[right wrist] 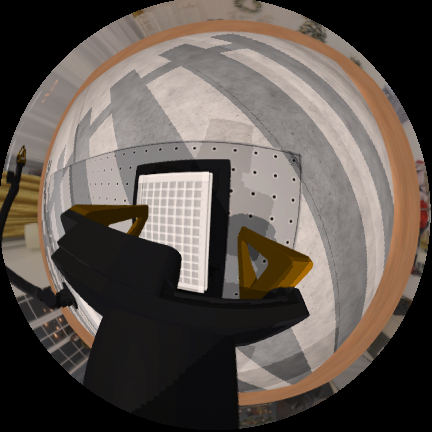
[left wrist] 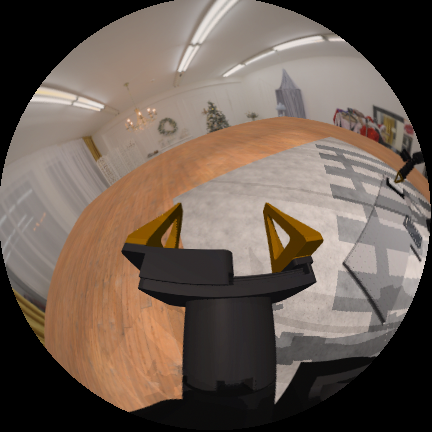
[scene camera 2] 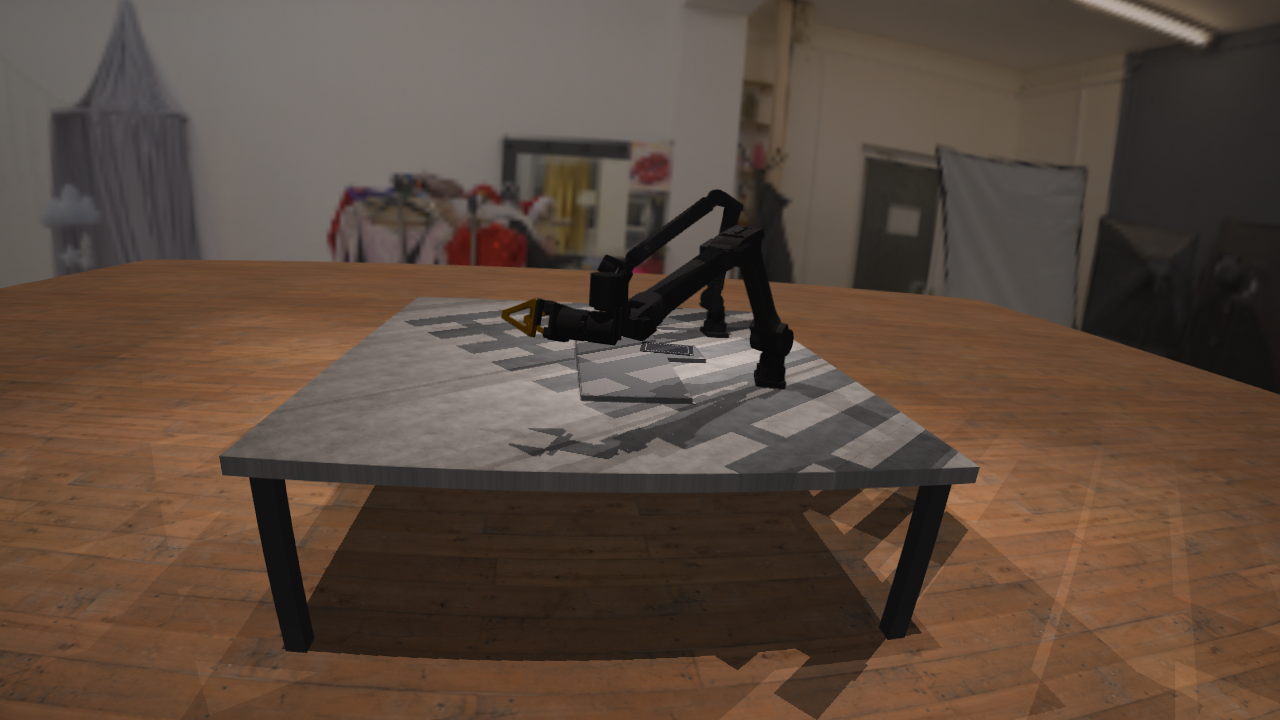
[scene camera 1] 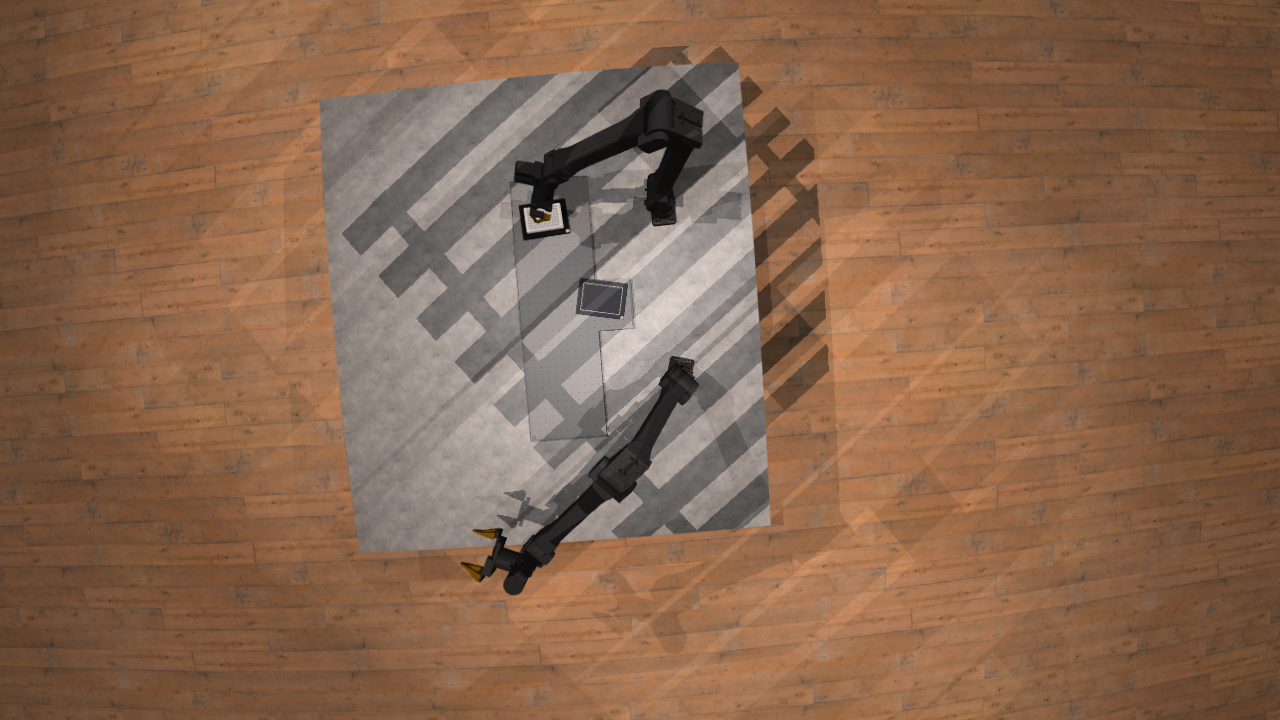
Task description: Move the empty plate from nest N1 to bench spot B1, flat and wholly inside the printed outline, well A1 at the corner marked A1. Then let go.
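Seen in the pictures: left gripper, fingertip midpoint: (left wrist: 223,206) (scene camera 2: 513,316) (scene camera 1: 467,546); right gripper, fingertip midpoint: (right wrist: 192,221) (scene camera 1: 537,210); left arm's base at its link origin: (right wrist: 70,294) (scene camera 2: 769,381) (scene camera 1: 679,374); right arm's base at its link origin: (scene camera 2: 714,334) (scene camera 1: 662,208).
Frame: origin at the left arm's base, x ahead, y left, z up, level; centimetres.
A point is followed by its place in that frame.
Note:
The white gridded plate (scene camera 1: 556,217) {x 52.3, y -45.6, z 3.6 cm} (right wrist: 172,200) {x 60.1, y -43.8, z 2.9 cm} lies in the black nest (scene camera 1: 546,236) {x 54.9, y -38.9, z 2.1 cm} (right wrist: 220,215) {x 60.5, y -49.1, z 2.5 cm} at the upper part of the perforated board. My right gripper (scene camera 1: 541,215) {x 59.1, y -47.0, z 3.7 cm} (right wrist: 192,221) {x 59.1, y -47.0, z 3.7 cm} is open above it; in the right wrist view one finger overlaps the plate's left side, the other stands beyond the nest's right edge. The near end of the plate is partly hidden by the gripper body. The dark bench spot (scene camera 1: 601,299) {x 32.0, y -20.9, z 1.5 cm} (scene camera 2: 666,348) {x 32.1, y -20.6, z 1.5 cm} with its printed light outline carries no plate; its corner letters are too small to read. My left gripper (scene camera 1: 469,548) {x 55.8, y 61.4, z 25.3 cm} (left wrist: 223,206) {x 55.8, y 61.4, z 25.3 cm} is open and empty.
The grey perforated board (scene camera 1: 559,358) {x 42.8, y 2.3, z 1.3 cm} (left wrist: 372,255) {x 42.9, y 20.8, z 1.3 cm} lies on the grey table (scene camera 1: 402,358) {x 99.6, y 13.0, z 0.0 cm} (scene camera 2: 402,402) {x 87.1, y 49.8, z 0.0 cm}. The left arm (scene camera 1: 617,472) {x 15.7, y 24.4, z 42.3 cm} reaches past the table's lower edge in scene camera 1. The right arm (scene camera 1: 595,149) {x 35.6, y -52.2, z 41.5 cm} bends over the table's upper part.

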